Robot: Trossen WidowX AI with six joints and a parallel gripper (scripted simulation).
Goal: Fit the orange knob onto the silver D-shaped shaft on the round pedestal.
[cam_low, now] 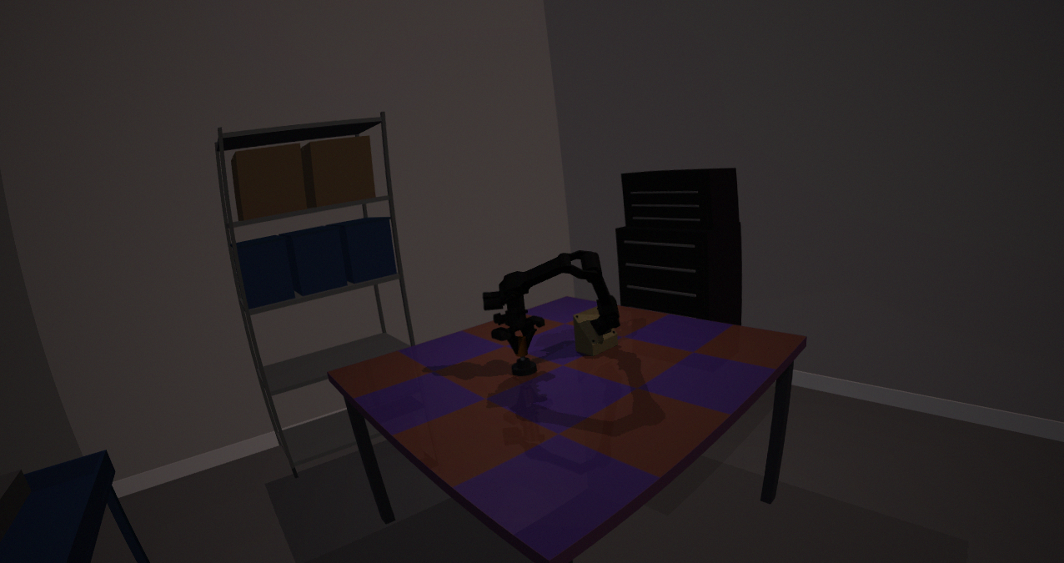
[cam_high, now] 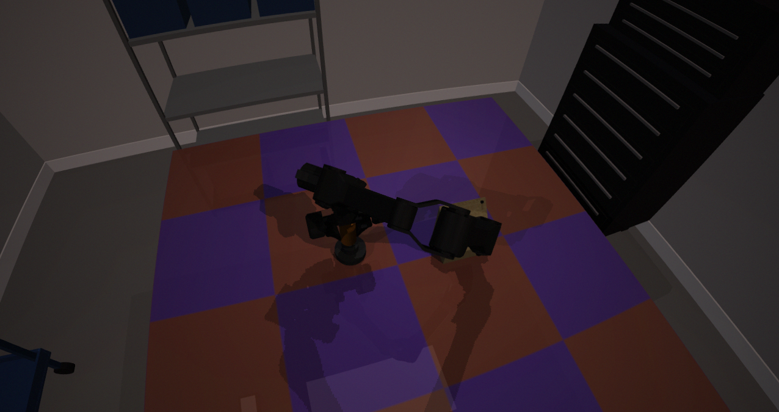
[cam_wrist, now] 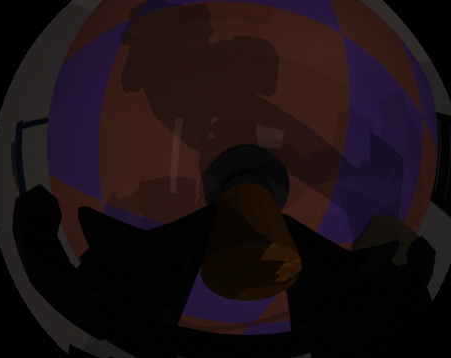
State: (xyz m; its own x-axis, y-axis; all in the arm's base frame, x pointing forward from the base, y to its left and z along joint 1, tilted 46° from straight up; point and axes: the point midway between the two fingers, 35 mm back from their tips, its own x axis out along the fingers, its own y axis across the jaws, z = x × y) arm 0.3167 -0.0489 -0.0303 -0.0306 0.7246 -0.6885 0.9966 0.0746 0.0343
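My gripper tip is 3 cm below the orange knob. The rest, counted from my gripper tip: dark round pedestal: 4 cm below.
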